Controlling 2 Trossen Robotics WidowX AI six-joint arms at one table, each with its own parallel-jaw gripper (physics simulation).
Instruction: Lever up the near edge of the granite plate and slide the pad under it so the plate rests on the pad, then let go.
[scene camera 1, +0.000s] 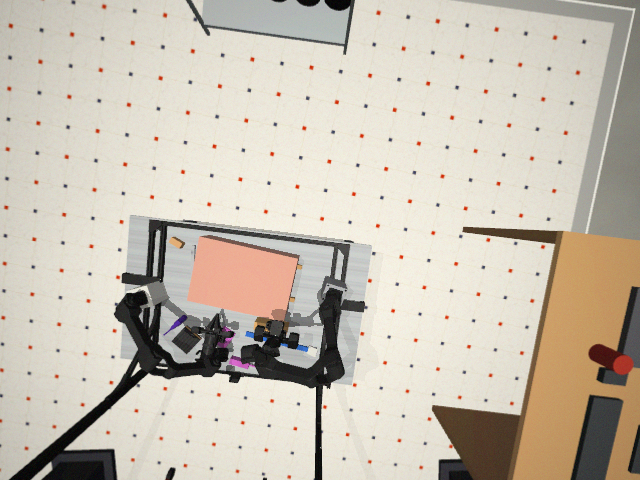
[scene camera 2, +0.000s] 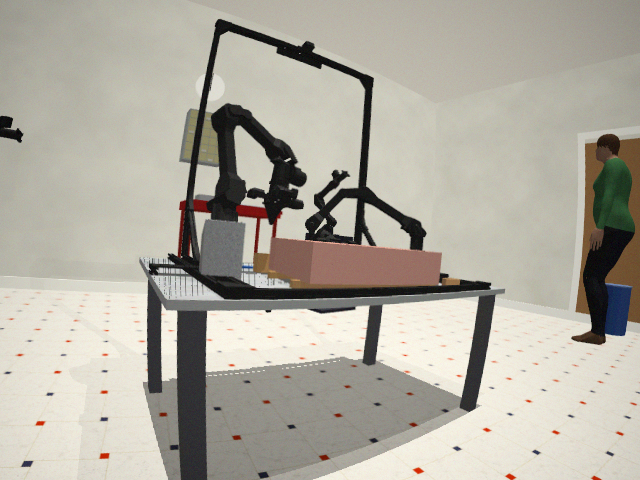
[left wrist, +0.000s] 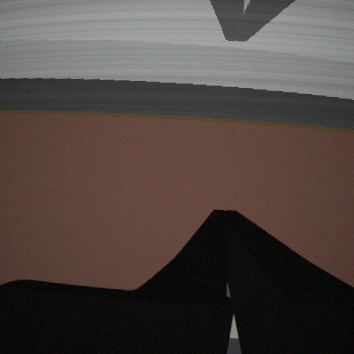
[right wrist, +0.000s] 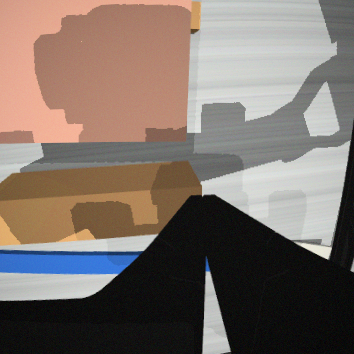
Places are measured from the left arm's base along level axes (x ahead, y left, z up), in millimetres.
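Pixels of known places: left gripper, fingertip midpoint: (scene camera 1: 217, 313) (left wrist: 222, 220); right gripper, fingertip midpoint: (scene camera 2: 270, 224) (right wrist: 201, 206); left arm's base, link origin: (scene camera 1: 139, 298); right arm's base, link origin: (scene camera 1: 334, 294) (scene camera 2: 222, 228).
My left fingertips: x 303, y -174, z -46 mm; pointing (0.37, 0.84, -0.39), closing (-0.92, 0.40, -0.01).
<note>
Ahead of a thing's pixels: the offset from my left fingertips to its top centre. "spot": to the spot under its first point.
The granite plate, a thick salmon slab @(dx +180, dy +134, dz +52 mm) (scene camera 1: 242, 276) (scene camera 2: 377, 263) (left wrist: 110, 200) (right wrist: 20, 75), lies over tan strips (scene camera 1: 292, 299) (scene camera 2: 299, 284). A tan bevelled block @(dx +224, dy -143, dz -7 mm) (scene camera 1: 261, 323) (scene camera 2: 261, 262) (right wrist: 100, 187) lies just off its near edge, with a gap between. Two magenta pieces (scene camera 1: 225, 336) @(dx +31, dy -309, dz -40 mm) (scene camera 1: 239, 361) lie nearer the front. I cannot tell which piece is the pad. My left gripper (scene camera 1: 218, 316) (left wrist: 222, 220) is shut and empty, facing the plate's near side; contact is unclear. My right gripper (scene camera 2: 272, 221) (right wrist: 201, 206) is shut and empty, pointing down above the table by the tan block.
A blue strip @(dx +238, dy -255, dz -50 mm) (scene camera 1: 250, 334) (right wrist: 65, 262) with a white end @(spot: dx +378, dy -334, dz -60 mm) (scene camera 1: 311, 350) runs under the right gripper. A dark ridged block @(dx -223, dy -106, dz -47 mm) (scene camera 1: 185, 341) and a purple tool @(dx -260, dy -20, dz -43 mm) (scene camera 1: 178, 323) lie left of the left gripper. A small tan block @(dx -115, dy +383, dz -40 mm) (scene camera 1: 176, 242) (scene camera 2: 450, 281) lies beyond the plate's far corner.
</note>
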